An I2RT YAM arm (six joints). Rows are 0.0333 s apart.
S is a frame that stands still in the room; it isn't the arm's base.
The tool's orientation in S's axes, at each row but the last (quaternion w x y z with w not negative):
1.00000 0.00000 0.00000 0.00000
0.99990 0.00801 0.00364 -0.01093
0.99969 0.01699 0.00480 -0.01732
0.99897 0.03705 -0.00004 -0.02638
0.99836 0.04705 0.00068 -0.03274
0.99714 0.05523 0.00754 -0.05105
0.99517 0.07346 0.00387 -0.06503
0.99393 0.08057 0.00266 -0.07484
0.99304 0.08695 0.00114 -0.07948
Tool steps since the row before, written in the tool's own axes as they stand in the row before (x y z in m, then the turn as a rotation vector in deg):
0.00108 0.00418 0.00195 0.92 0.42 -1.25
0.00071 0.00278 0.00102 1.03 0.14 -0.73
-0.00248 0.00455 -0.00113 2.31 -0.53 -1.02
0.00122 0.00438 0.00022 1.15 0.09 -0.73
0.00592 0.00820 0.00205 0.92 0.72 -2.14
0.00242 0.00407 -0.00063 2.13 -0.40 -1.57
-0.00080 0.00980 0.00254 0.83 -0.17 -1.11
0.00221 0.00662 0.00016 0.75 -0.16 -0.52
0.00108 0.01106 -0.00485 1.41 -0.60 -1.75
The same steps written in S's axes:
0.00108 0.00418 0.00195 0.92 0.42 -1.25
0.00078 0.00275 0.00106 1.03 0.13 -0.74
-0.00233 0.00467 -0.00095 2.28 -0.57 -1.06
0.00145 0.00428 0.00054 1.15 0.08 -0.72
0.00644 0.00757 0.00278 0.97 0.86 -2.07
0.00282 0.00385 -0.00023 2.06 -0.44 -1.65
0.00048 0.00934 0.00395 0.80 -0.11 -1.14
0.00317 0.00611 0.00118 0.72 -0.18 -0.55
0.00287 0.01142 -0.00289 1.32 -0.50 -1.85

